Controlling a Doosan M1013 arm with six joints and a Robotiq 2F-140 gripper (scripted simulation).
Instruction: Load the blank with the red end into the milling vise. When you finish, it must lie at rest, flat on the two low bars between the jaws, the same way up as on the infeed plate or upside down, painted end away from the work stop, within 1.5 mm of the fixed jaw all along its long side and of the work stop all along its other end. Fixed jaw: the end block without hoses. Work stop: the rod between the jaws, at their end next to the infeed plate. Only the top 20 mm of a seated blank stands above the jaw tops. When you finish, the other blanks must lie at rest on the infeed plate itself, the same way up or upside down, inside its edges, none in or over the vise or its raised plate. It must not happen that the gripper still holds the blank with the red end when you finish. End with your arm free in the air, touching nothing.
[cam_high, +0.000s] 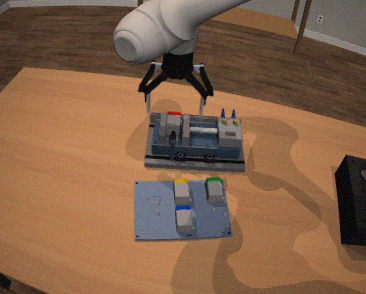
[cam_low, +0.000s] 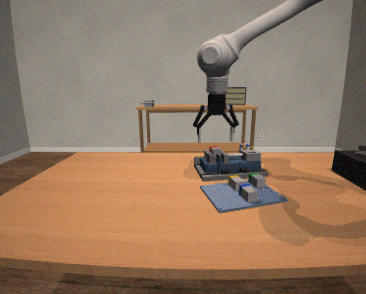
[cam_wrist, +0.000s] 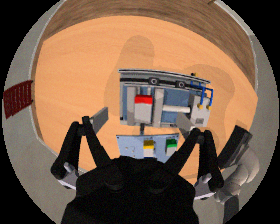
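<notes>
Now: hand 30 mm short of the fixed jaw and 80 mm above it. Also, from my hand: yellow-ended blank 30 mm behind, 190 mm to the left, 130 mm below; then milling vise 70 mm behind, 110 mm below; then hose block 170 mm behind, 10 mm to the left, 70 mm below.
</notes>
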